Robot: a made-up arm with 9 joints.
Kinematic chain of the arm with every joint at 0, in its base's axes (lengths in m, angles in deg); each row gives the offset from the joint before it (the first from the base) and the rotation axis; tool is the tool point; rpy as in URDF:
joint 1: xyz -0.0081 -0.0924 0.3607 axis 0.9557 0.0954 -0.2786
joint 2: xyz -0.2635 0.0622 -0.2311 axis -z
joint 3: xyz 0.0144 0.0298 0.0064 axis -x
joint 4: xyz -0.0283 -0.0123 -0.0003 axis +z
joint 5: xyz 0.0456 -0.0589 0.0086 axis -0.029 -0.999 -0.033
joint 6: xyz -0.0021 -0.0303 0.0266 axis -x
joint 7: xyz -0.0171 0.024 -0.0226 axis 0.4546 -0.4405 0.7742
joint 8: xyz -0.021 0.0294 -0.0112 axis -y
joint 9: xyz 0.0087 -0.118 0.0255 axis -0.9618 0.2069 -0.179
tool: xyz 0.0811 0.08 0.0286 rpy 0 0 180
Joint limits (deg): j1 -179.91..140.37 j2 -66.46..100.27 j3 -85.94..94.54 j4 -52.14..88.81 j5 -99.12..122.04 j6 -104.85..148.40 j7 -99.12..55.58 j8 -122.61..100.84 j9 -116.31..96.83
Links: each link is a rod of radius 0.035 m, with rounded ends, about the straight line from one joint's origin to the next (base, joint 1, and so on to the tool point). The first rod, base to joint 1, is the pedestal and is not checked.
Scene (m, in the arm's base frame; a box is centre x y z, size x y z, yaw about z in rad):
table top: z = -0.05
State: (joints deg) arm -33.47 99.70 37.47 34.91 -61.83 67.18 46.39 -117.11 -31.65
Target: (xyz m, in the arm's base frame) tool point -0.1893 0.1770 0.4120
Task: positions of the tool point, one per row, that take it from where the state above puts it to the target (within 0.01 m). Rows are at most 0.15 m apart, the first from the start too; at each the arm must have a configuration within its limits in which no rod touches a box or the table.
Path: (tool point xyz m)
1: -0.4164 -0.1378 0.1853
2: -0.3993 -0.0285 0.2131
3: -0.3601 0.0588 0.2597
4: -0.3067 0.1200 0.3136
5: -0.2475 0.1576 0.3659
6: -0.1893 0.1770 0.4120

